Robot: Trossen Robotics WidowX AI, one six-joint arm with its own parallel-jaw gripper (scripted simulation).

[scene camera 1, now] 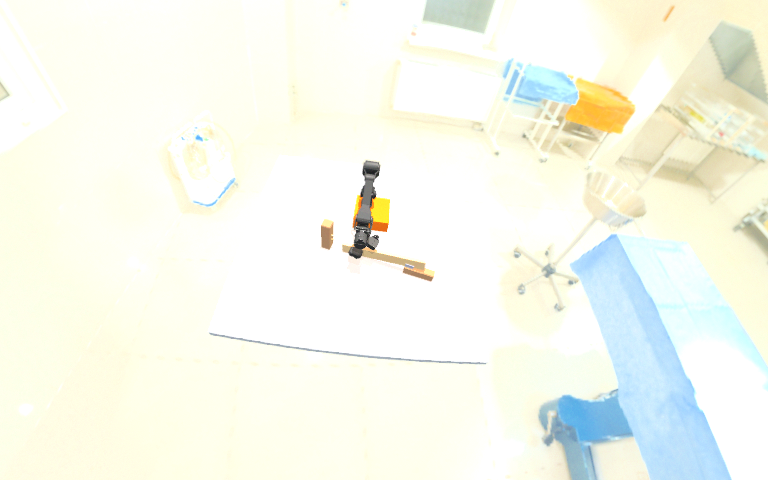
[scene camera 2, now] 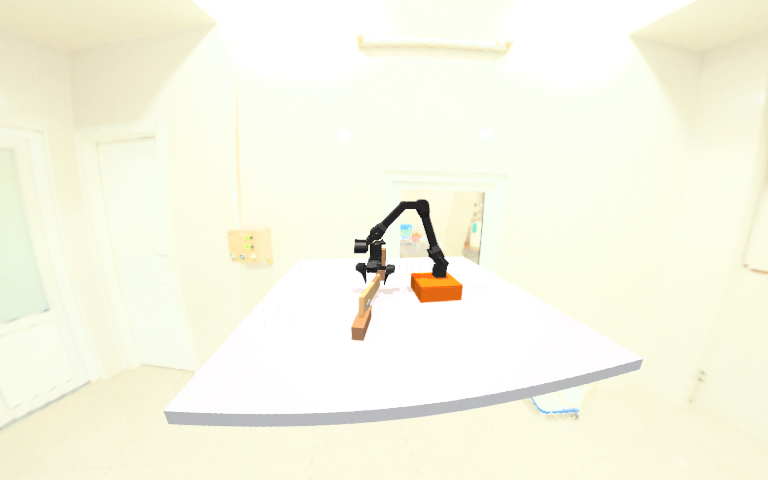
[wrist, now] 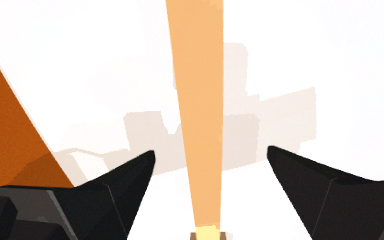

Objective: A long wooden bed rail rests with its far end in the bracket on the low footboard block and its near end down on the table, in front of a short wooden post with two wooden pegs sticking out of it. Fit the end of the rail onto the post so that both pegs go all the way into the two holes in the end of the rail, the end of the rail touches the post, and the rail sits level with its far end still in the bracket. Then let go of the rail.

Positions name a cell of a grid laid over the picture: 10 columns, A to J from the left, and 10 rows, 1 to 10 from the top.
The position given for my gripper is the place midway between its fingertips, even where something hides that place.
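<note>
My gripper (wrist: F7) is open, and it holds nothing. I also see a wooden rail (scene camera 1: E6), and the wrist view shows the wooden rail (wrist: F2) too.
</note>
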